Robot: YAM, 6 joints.
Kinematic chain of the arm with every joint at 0, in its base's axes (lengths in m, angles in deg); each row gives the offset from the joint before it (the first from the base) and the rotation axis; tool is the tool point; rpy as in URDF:
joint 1: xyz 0 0 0.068 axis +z
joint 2: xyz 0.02 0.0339 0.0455 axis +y
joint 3: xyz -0.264 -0.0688 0 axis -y
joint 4: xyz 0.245 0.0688 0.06 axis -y
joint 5: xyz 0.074 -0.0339 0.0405 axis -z
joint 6: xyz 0.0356 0 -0.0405 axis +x
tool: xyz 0 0 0 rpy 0 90 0
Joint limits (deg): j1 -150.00..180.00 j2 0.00..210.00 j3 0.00..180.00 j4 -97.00..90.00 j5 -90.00..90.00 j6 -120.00..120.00
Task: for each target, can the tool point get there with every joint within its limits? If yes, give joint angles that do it. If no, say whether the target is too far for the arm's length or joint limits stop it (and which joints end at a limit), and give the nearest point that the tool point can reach.
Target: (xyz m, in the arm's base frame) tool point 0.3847 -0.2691 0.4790
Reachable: yes | joints -32.18 135.90 141.29 72.62 39.96 -88.62
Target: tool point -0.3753 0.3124 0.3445
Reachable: yes | joints 136.80 118.75 111.50 -10.66 -55.08 -25.12
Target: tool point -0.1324 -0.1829 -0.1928
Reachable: yes | joints -120.12 171.52 53.18 32.32 39.72 -43.49
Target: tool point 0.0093 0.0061 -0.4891
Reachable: no: joint limits stop it (at a limit: joint 2) | nearest point 0.0716 0.0469 -0.3415 | short by 0.165 m
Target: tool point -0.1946 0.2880 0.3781
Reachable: yes | joints 124.36 87.20 86.30 -29.39 3.10 -84.63
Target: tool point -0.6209 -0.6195 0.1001
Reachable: no: too far | nearest point -0.4571 -0.4561 0.1037 | short by 0.231 m
